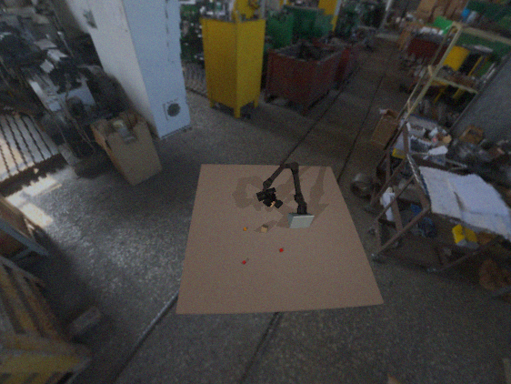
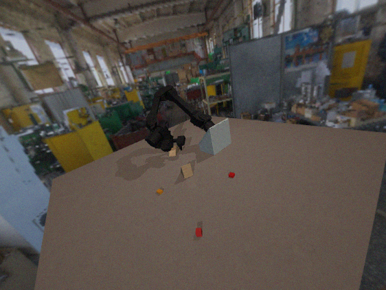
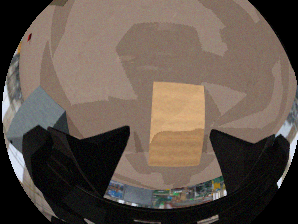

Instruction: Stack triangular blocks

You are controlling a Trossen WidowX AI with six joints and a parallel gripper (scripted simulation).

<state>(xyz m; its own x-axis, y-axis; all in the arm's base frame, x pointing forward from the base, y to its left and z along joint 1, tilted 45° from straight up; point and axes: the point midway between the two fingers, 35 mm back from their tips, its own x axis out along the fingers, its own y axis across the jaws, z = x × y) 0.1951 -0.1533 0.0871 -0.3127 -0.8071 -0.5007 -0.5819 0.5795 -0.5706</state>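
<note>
Now: gripper tip 10 mm below the tan wooden block. Also, from my gripper tip: orange piece (250 mm ahead, 240 mm to the left, 10 mm below).
</note>
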